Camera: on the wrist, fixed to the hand. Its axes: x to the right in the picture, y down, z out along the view.
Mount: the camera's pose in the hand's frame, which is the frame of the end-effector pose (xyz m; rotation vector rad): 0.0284 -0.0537 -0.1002 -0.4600 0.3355 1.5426
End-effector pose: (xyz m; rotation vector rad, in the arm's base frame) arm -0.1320 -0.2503 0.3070 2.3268 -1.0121 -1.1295
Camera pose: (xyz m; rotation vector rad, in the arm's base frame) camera -0.0170 -0.2336 0.3221 0.7750 -1.6119 -0.2254
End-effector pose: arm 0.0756 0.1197 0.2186 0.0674 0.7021 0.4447
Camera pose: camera 0.0509 0.0742 0.1135 0.0922 0.7536 2.1216
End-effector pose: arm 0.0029 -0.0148 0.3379 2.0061 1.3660 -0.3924
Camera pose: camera -0.0462 0.0848 0.3754 2.1069 -0.2296 0.8812
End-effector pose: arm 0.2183 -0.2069 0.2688 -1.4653 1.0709 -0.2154
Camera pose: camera 0.1908 -0.3054 0.3261 -0.6017 2.3123 0.9555
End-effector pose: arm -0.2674 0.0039 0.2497 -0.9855 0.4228 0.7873
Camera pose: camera -0.2057 -0.0882 0.2118 -1.1197 1.4002 2.1731
